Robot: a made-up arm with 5 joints. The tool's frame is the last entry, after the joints. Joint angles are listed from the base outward. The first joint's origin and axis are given. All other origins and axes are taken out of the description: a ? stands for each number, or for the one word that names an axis. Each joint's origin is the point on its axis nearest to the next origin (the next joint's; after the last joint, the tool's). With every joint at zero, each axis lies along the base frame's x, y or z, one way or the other. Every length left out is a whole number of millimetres.
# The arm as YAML. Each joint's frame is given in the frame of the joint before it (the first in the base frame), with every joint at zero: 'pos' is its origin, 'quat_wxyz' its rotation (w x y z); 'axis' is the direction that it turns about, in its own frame. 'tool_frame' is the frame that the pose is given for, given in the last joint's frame.
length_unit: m
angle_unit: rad
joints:
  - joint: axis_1
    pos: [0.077, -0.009, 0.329]
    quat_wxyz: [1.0, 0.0, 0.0, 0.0]
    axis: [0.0, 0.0, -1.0]
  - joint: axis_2
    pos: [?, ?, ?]
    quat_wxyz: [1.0, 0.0, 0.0, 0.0]
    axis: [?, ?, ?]
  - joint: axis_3
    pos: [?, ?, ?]
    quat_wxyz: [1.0, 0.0, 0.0, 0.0]
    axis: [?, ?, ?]
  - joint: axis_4
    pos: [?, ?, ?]
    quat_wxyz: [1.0, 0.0, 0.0, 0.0]
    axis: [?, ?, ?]
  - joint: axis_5
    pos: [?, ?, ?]
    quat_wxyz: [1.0, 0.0, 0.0, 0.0]
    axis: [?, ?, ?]
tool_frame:
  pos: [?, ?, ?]
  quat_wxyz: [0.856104, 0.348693, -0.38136, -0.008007]
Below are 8 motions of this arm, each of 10 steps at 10 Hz.
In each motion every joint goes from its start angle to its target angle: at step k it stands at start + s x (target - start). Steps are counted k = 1, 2, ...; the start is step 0. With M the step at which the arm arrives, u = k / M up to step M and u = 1 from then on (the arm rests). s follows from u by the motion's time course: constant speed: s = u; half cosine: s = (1 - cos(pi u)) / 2; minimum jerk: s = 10 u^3 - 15 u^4 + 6 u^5.
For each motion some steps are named. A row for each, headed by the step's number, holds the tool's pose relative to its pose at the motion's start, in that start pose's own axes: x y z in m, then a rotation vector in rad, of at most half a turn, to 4 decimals.
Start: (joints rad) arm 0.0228 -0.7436 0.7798 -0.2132 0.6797
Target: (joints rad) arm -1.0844 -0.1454 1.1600 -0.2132 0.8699
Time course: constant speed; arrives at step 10
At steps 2, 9, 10:
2: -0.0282 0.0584 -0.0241 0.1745 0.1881 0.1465
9: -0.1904 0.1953 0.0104 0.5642 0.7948 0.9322
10: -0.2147 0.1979 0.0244 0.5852 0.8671 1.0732

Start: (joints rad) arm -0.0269 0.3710 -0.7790 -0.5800 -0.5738
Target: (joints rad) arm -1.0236 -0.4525 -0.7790 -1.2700 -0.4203
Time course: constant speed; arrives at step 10
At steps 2, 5, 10:
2: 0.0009 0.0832 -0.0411 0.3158 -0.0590 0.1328
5: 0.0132 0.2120 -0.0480 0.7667 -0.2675 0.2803
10: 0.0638 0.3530 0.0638 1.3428 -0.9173 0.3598

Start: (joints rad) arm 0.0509 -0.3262 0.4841 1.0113 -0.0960
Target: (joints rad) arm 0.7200 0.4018 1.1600 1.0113 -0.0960
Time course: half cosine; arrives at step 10
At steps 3, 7, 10:
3: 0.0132 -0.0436 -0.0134 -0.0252 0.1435 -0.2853
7: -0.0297 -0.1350 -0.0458 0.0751 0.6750 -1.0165
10: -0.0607 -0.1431 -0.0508 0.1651 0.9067 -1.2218

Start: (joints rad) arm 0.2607 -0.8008 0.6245 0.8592 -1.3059
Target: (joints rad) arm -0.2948 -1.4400 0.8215 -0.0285 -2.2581
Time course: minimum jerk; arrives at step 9
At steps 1, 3, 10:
1: -0.0017 0.0006 -0.0006 0.0151 0.0086 0.0024
3: -0.0329 0.0103 -0.0057 0.2718 0.1812 0.0137
10: -0.1471 0.0337 0.0584 1.0606 1.1829 -0.4811

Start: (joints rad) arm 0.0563 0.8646 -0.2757 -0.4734 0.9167
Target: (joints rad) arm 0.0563 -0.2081 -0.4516 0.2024 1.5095
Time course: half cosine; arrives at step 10
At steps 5, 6, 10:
5: 0.0767 -0.0393 0.1321 -0.3325 -0.1828 0.1590
6: 0.0851 -0.0456 0.1805 -0.4438 -0.2339 0.1940
10: 0.0746 -0.0482 0.2897 -0.7041 -0.3369 0.2461

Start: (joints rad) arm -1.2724 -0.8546 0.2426 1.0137 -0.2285
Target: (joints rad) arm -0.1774 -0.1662 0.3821 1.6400 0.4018
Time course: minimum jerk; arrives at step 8
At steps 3, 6, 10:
3: 0.0245 -0.0642 0.0186 -0.2953 0.0871 -0.3535
6: -0.0020 -0.1729 0.1015 -0.3114 0.5191 -1.1820
10: -0.0139 -0.1839 0.1159 -0.2147 0.6011 -1.2890

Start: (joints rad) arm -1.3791 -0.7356 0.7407 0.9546 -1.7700
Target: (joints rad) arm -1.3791 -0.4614 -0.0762 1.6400 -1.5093
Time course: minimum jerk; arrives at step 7
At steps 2, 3, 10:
2: -0.0120 0.0071 0.0022 -0.0389 -0.0055 0.0176
3: -0.0301 0.0171 0.0073 -0.0994 -0.0131 0.0436
10: -0.0775 0.0379 0.0326 -0.2742 -0.0279 0.1107

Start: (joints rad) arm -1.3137 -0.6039 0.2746 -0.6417 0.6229
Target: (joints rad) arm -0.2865 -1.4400 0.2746 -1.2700 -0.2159
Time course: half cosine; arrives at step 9
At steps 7, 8, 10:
7: 0.1183 -0.0123 0.1895 -0.0676 -0.9194 0.7576
8: 0.1186 0.0061 0.1997 -0.0193 -0.9254 0.8958
10: 0.1180 0.0129 0.2024 -0.0006 -0.9224 0.9445

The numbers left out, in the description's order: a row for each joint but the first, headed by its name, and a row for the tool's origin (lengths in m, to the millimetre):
axis_2: xyz 0.076 0.021 0.0, axis 0.0 1.0 0.0
axis_3: xyz 0.01 0.0 0.094, axis 0.0 1.0 0.0
axis_4: xyz 0.169 0.0 0.015, axis 0.0 1.0 0.0
axis_5: xyz 0.063 0.0 -0.021, axis -1.0 0.0 0.0
tool: xyz 0.0 0.02 -0.028

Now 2 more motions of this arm.
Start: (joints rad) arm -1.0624 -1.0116 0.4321 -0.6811 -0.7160
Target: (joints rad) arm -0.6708 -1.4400 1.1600 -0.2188 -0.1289
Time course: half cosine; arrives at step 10
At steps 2, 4, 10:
2: -0.0044 -0.0096 0.0115 -0.1144 0.0256 0.0055
4: -0.0162 -0.0318 0.0461 -0.4101 0.0990 0.0130
10: -0.0498 -0.0620 0.1572 -1.1408 0.3343 -0.0442

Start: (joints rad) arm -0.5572 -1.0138 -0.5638 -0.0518 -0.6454
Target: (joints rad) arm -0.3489 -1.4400 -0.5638 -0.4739 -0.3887
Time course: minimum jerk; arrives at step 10
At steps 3, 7, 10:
3: 0.0062 0.0209 0.0019 0.0318 -0.0131 0.1539
7: 0.0062 0.1141 0.0124 0.1752 -0.0844 0.7807
10: -0.0003 0.1370 0.0160 0.2161 -0.1072 0.9282

